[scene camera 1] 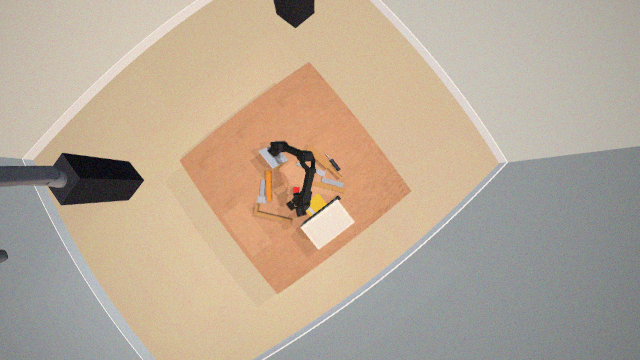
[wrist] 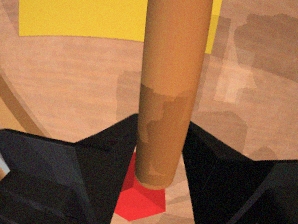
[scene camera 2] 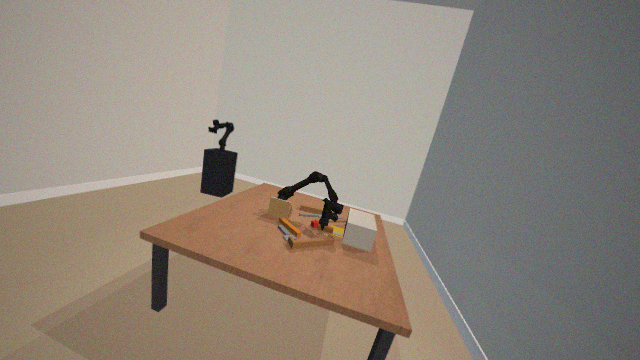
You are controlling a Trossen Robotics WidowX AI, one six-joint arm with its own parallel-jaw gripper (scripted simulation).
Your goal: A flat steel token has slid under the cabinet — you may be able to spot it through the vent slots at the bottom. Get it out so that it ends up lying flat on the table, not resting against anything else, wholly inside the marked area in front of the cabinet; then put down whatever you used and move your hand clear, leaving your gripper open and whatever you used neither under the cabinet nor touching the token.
Labels:
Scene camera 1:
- cream cabinet: 331, 220
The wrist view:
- gripper: 160, 121
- red cube: 133, 195
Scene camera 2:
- cream cabinet: 360, 231

